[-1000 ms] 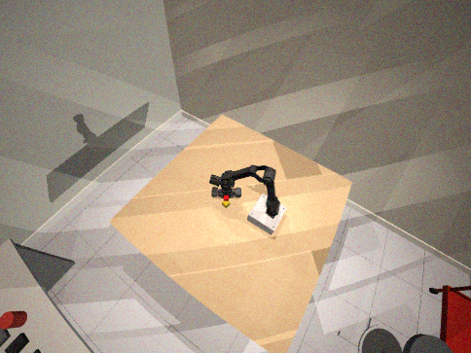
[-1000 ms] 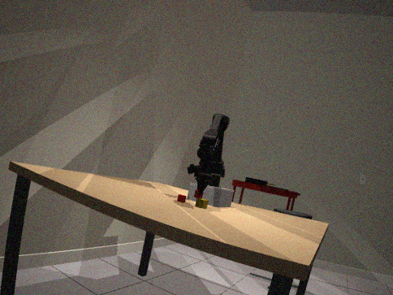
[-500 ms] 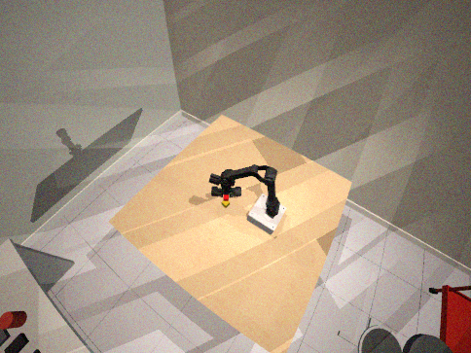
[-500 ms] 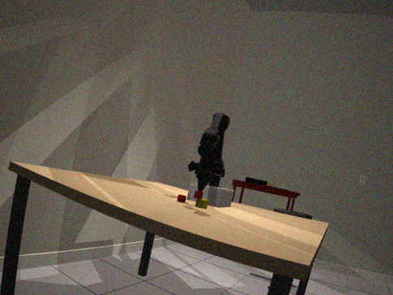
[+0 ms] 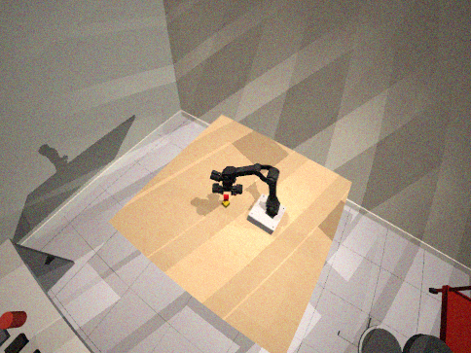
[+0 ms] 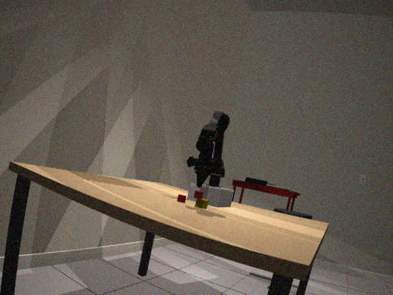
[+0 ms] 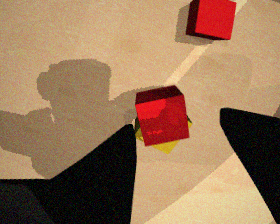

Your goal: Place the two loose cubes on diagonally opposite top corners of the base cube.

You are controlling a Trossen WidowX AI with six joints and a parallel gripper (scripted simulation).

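The yellow cube lies 10 mm behind my gripper tip, 30 mm to the left of it and 70 mm below it.
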